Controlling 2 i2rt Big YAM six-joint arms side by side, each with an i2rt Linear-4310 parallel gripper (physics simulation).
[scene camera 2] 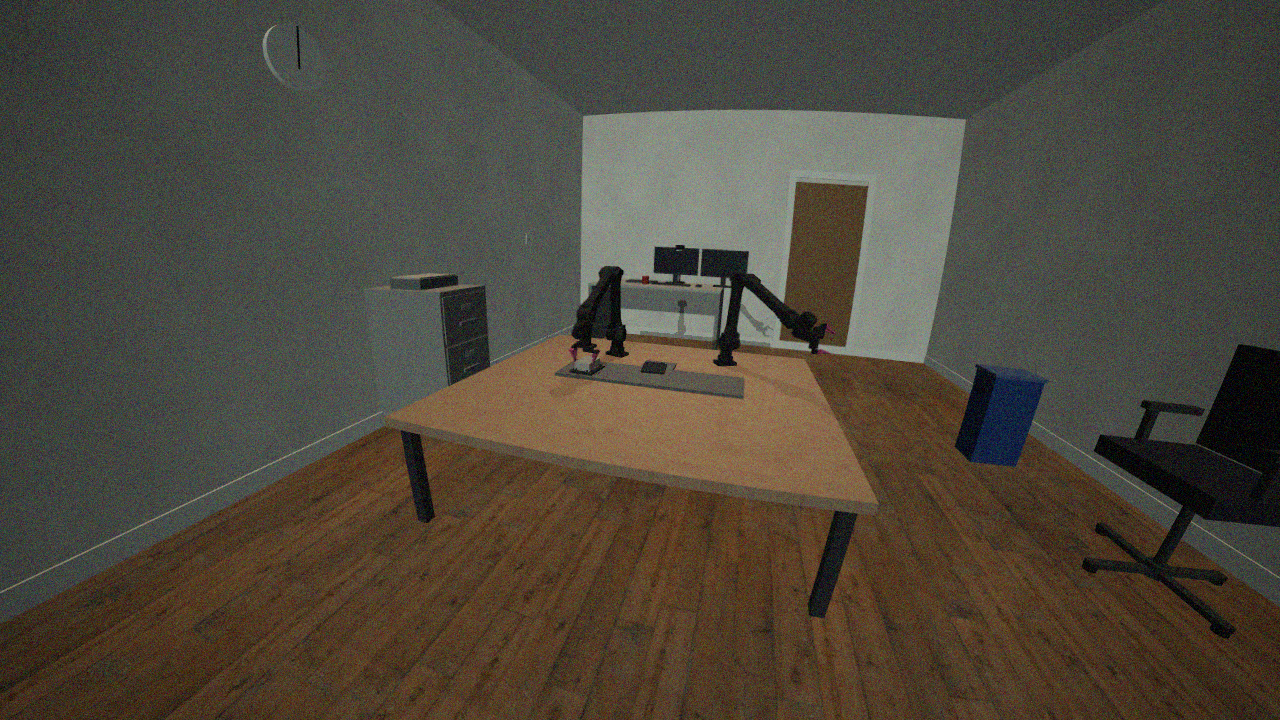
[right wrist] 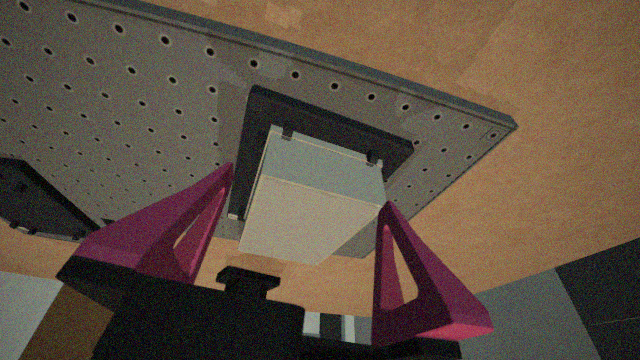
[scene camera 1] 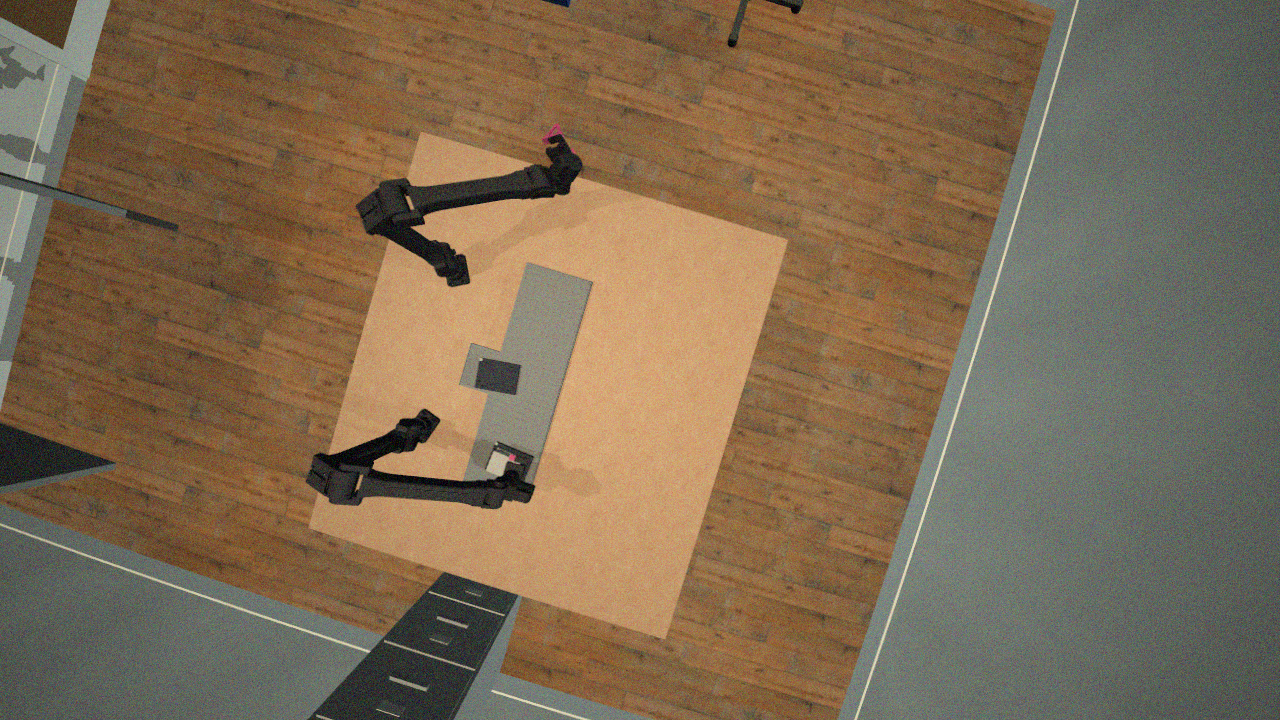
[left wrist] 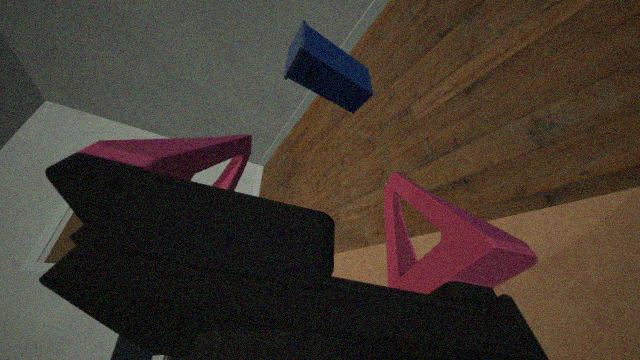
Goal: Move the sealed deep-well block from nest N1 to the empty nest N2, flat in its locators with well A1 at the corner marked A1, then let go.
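Where they show: left gripper, fingertip midpoint: (scene camera 2: 832, 343) (scene camera 1: 564, 136) (left wrist: 322, 162); right gripper, fingertip midpoint: (scene camera 2: 584, 363) (right wrist: 310, 188) (scene camera 1: 519, 470); left arm's base at its link origin: (scene camera 2: 724, 363) (scene camera 1: 457, 271); right arm's base at its link origin: (scene camera 2: 617, 354) (right wrist: 248, 276) (scene camera 1: 424, 425).
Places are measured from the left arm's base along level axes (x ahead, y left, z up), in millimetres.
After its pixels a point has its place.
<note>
The sealed deep-well block (scene camera 1: 494, 461) @(x 35, y -772, z 67 mm) (scene camera 2: 587, 366) @(x 138, y -807, z 52 mm) (right wrist: 310, 215) @(x 96, y -816, z 67 mm), pale and box-shaped, sits in the dark nest N1 (right wrist: 330, 117) @(x 142, y -837, z 21 mm) near one end of the grey plate. The empty dark nest N2 (scene camera 1: 497, 376) @(x 91, y -450, z 25 mm) (scene camera 2: 654, 367) @(x 104, y -452, z 25 mm) (right wrist: 40, 205) @(x 87, y -483, z 25 mm) is near the plate's middle. My right gripper (scene camera 1: 514, 460) @(x 124, y -822, z 65 mm) (scene camera 2: 584, 356) @(x 124, y -822, z 65 mm) (right wrist: 310, 188) @(x 124, y -822, z 65 mm) is open over the block, one finger towards each side; whether a finger touches it is unclear. The A1 marks are too small to read. My left gripper (scene camera 1: 553, 135) @(x 554, y 274, z 256 mm) (scene camera 2: 827, 341) @(x 554, y 274, z 256 mm) (left wrist: 322, 162) @(x 554, y 274, z 256 mm) is open and empty, out past the table edge.
The grey perforated plate (scene camera 1: 546, 313) @(x 327, y -239, z 13 mm) (scene camera 2: 707, 383) @(x 347, y -250, z 13 mm) (right wrist: 150, 90) @(x 179, y -722, z 13 mm) lies on the wooden table (scene camera 1: 662, 402) @(x 717, y -675, z 0 mm) (scene camera 2: 626, 429) @(x 749, y -723, z 0 mm), with a smaller plate section (scene camera 1: 468, 368) @(x -24, y -397, z 13 mm) jutting out beside N2. A blue bin (scene camera 2: 998, 416) (left wrist: 330, 65) stands on the floor away from the table.
</note>
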